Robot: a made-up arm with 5 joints.
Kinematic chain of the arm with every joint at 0, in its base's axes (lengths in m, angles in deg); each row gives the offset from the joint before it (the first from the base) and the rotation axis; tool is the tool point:
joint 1: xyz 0 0 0.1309 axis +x
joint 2: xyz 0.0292 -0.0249 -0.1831 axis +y
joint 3: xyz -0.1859 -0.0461 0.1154 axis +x
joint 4: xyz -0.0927 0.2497 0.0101 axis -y
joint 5: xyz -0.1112 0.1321 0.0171 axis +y
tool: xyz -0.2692 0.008 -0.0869
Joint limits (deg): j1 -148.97..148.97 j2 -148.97..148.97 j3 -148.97..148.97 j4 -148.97..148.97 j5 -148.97..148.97
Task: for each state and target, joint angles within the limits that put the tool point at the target. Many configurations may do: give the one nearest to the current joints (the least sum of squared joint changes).
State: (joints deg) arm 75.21 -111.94 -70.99 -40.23 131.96
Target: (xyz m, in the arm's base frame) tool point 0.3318 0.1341 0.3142
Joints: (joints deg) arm 89.40 -125.33 -90.42 -35.35 125.55
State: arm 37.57 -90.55 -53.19 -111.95 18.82
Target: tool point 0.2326 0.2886 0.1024
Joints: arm 23.63 -88.07 -75.13 -132.04 33.71
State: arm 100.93 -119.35 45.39 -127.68 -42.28
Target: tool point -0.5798 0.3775 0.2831
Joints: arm 108.00 -95.54 37.39 -142.34 -31.00
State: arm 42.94 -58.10 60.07 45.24 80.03
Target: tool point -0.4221 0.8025 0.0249
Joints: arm 66.35 -83.05 50.01 50.92 70.08
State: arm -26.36 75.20 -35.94 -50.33 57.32
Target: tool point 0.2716 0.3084 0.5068
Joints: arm 10.07 62.51 -8.05 -49.46 59.82
